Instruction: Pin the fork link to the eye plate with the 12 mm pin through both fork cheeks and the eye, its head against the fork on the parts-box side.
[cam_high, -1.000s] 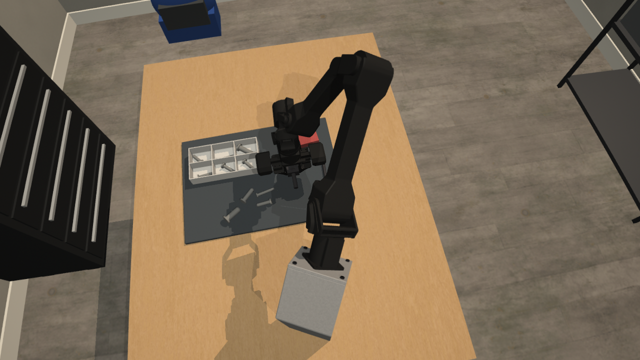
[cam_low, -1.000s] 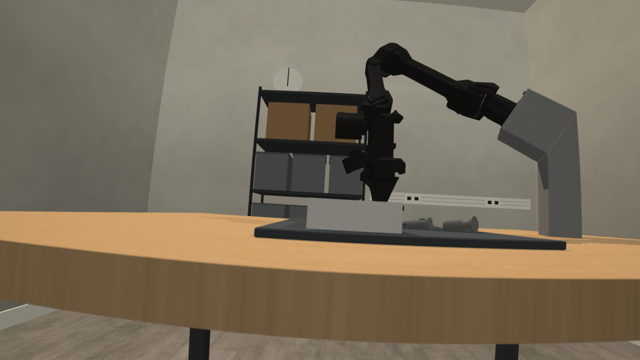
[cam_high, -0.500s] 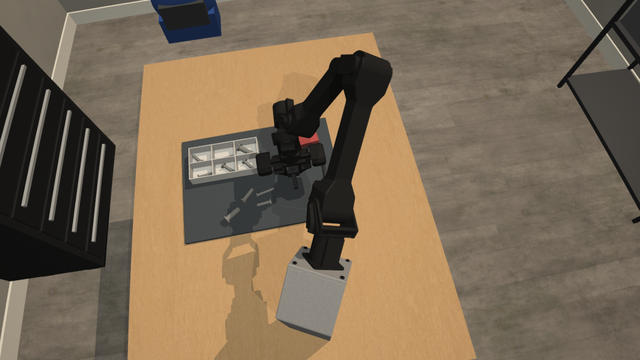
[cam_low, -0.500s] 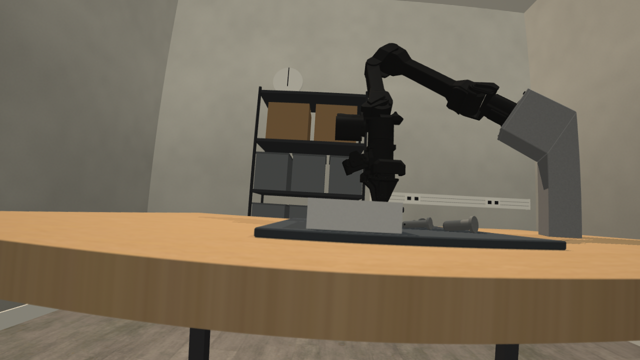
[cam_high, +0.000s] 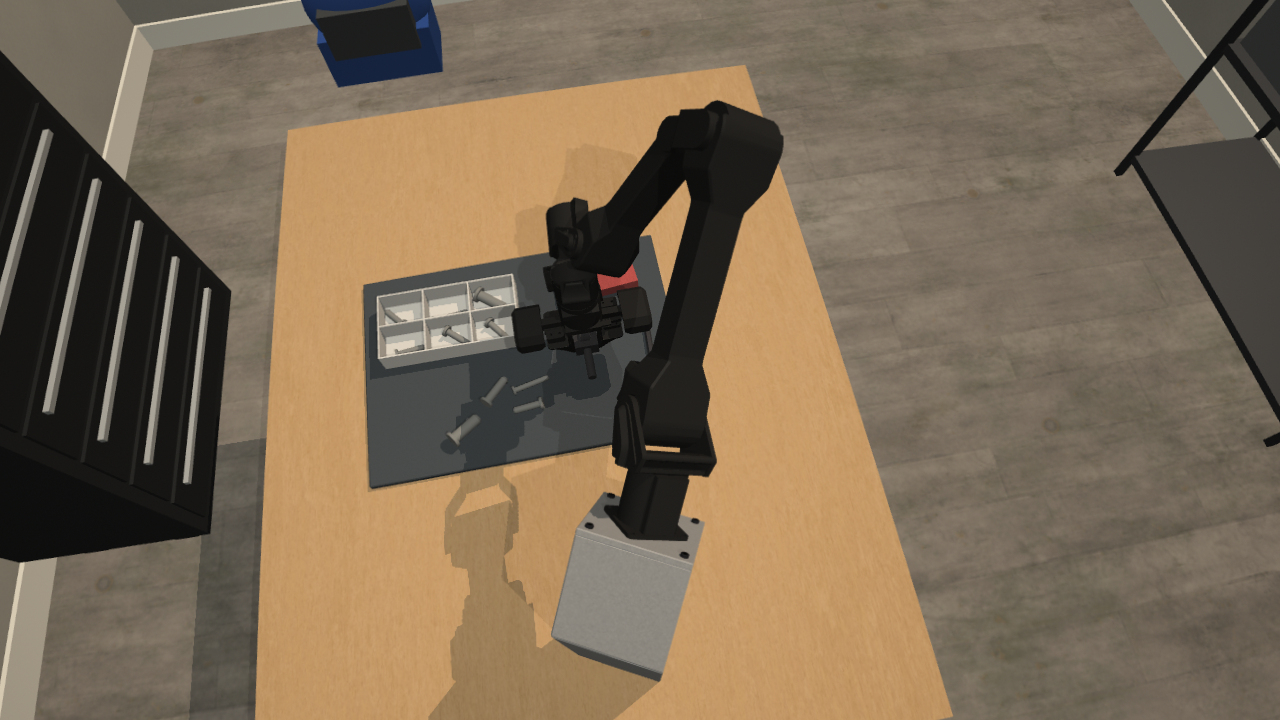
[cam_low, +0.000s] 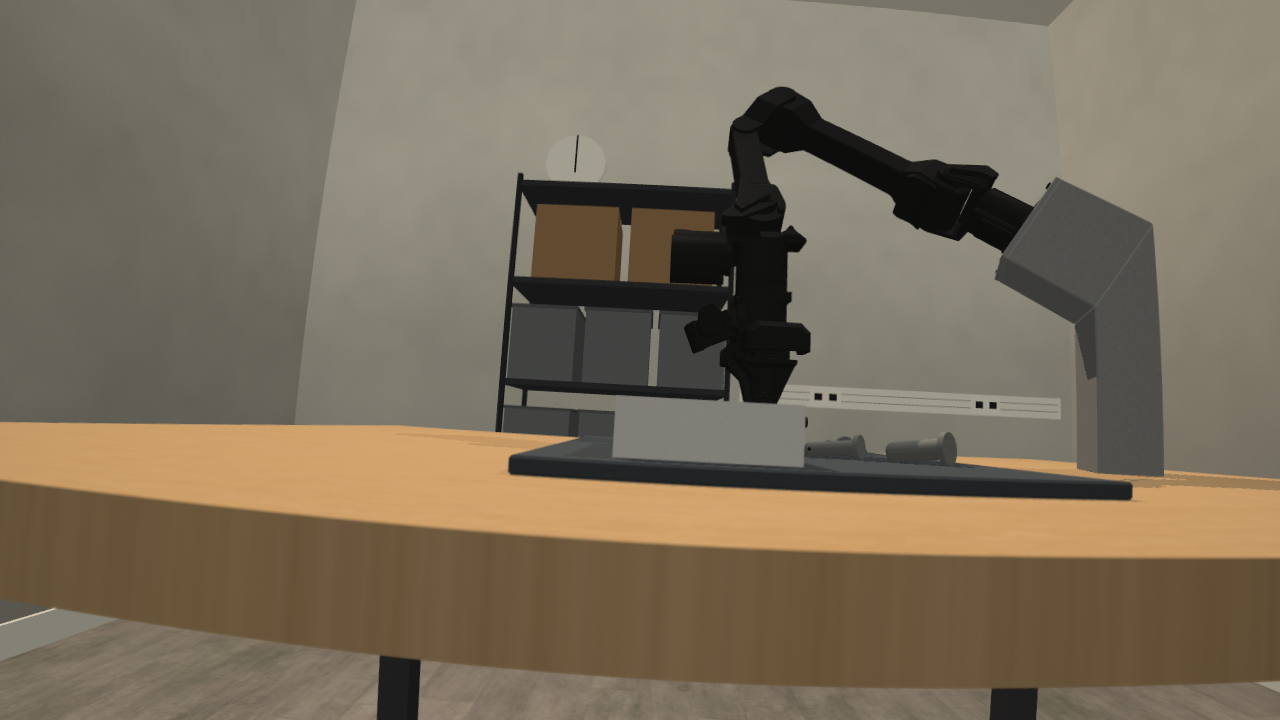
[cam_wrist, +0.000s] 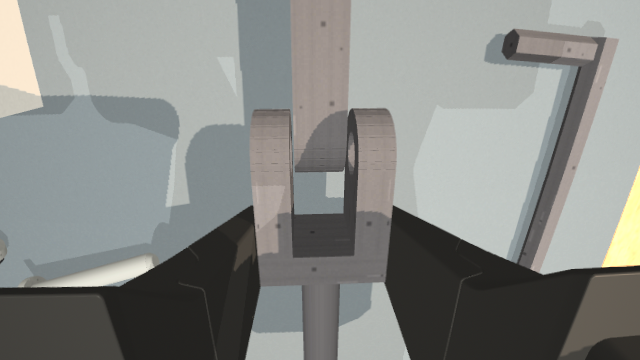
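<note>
The grey eye plate is 40 mm ahead of my hand, 20 mm to the right of it and 40 mm below it. From my hand the other things lie so: long strip 10 mm behind, 90 mm to the right, 50 mm below; then long thin pin 100 mm to the left, 50 mm below; then dark mat 60 mm ahead, 80 mm to the left, 60 mm below.
</note>
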